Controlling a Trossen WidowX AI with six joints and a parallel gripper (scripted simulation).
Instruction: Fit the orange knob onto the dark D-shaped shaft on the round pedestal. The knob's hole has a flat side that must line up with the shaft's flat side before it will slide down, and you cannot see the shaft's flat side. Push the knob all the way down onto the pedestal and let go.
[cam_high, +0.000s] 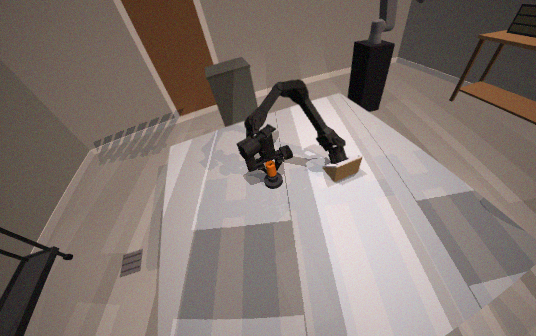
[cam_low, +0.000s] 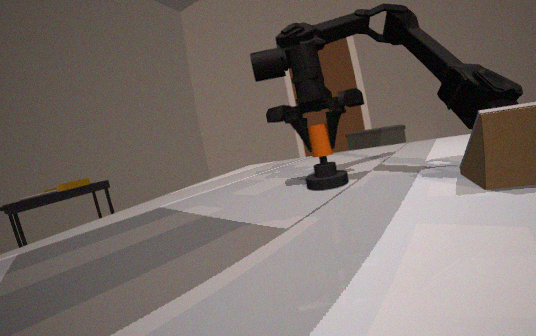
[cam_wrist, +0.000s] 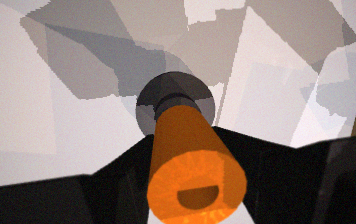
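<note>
My gripper tip is 20 mm below the orange knob. Round my gripper tip: round pedestal: 40 mm below.
</note>
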